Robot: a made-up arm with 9 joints. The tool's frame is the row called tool.
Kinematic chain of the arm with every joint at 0, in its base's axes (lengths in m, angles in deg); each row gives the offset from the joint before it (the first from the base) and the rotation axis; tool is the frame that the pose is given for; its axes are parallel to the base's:
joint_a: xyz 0 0 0.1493 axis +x
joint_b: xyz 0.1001 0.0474 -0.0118 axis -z
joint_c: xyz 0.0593 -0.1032 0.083 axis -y
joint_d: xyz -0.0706 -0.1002 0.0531 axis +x
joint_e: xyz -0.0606 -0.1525 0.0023 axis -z
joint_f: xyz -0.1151 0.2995 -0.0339 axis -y
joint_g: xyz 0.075 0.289 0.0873 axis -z
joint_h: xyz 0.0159 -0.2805 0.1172 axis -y
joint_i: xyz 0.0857 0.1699 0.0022 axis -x
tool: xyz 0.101 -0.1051 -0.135
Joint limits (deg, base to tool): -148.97..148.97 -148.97..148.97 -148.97..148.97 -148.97..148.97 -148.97..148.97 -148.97..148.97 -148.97..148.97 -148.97..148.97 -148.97..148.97
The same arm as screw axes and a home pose.
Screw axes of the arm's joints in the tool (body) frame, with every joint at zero. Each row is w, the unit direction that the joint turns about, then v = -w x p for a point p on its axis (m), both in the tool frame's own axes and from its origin. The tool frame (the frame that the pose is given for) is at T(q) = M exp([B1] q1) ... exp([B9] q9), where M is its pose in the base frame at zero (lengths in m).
B1 = (1, 0, 0, 0.0000, -0.1644, 0.0643)
B2 = (0, 0, -1, 0.0169, -0.0906, 0.0000)
B3 = (0, -1, 0, -0.0932, 0.0000, 0.0313)
B4 = (1, 0, 0, 0.0000, -0.0401, 0.2203)
B5 = (0, 0, -1, 0.3728, -0.1625, 0.0000)
B6 = (0, -1, 0, -0.0717, 0.0000, 0.2776)
B7 = (0, 0, -1, -0.2157, -0.2026, 0.0000)
B8 = (0, -1, 0, 0.1328, 0.0000, 0.1867)
B9 = (-1, 0, 0, 0.0000, -0.1350, 0.1051)
M: xyz 0.1907 0.0643 0.3137 (m) quaternion w x y z 1 0 0 0
Joint limits (deg, base to tool): -148.97..148.97 -148.97..148.97 -148.97..148.97 -148.97..148.97 -148.97..148.97 -148.97..148.97 -148.97..148.97 -148.97..148.97 -148.97..148.97

